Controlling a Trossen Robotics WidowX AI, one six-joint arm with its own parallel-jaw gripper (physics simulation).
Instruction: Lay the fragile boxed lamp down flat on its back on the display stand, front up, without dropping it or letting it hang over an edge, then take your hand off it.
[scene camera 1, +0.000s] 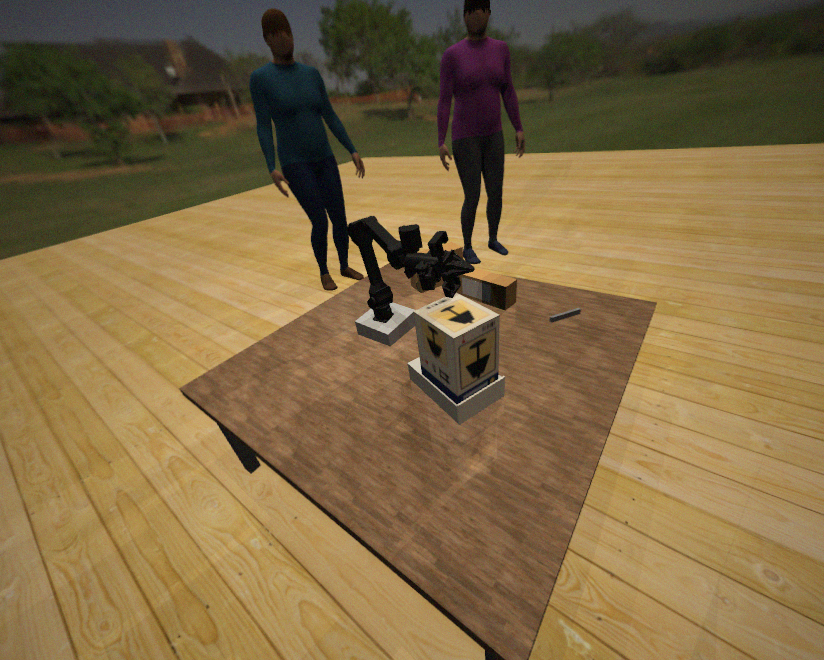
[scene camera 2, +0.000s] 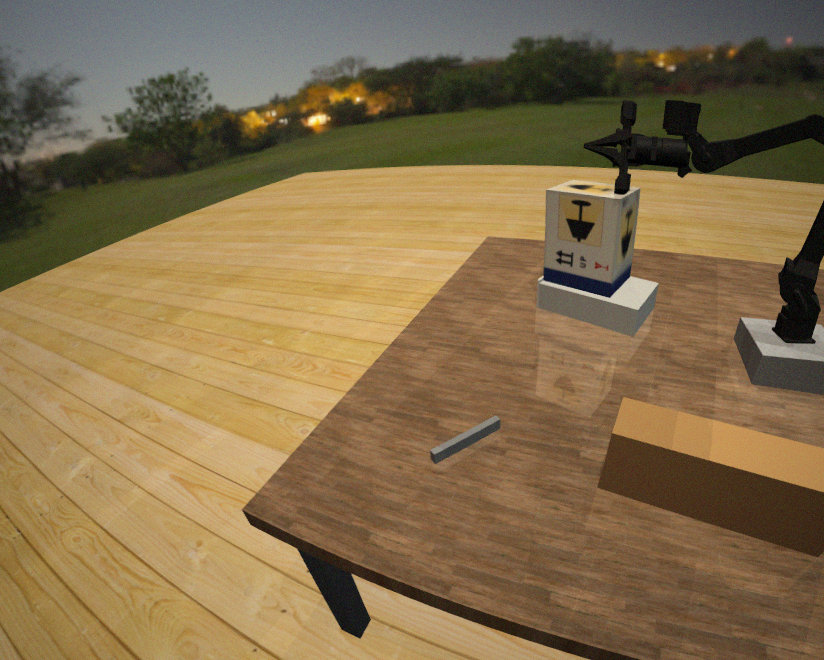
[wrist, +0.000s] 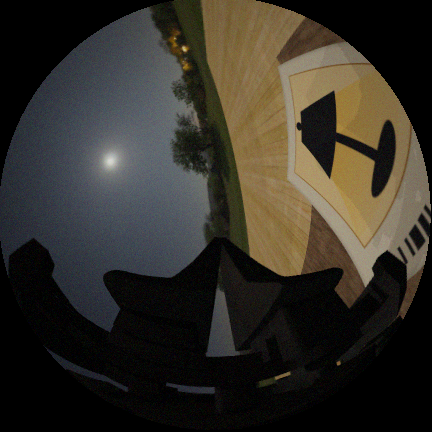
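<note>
The boxed lamp is a white carton with black lamp pictures on yellow panels. It stands upright on the low white display stand near the middle of the table. My gripper is shut and empty. It is turned on its side and hovers just over the far top edge of the carton. In the wrist view the carton's top face shows at the right, close beside the fingers. I cannot tell whether the gripper body touches the carton top.
A brown cardboard box lies behind the stand. A small grey bar lies near the table's edge. The arm's white base sits left of the stand. Two people stand on the deck behind.
</note>
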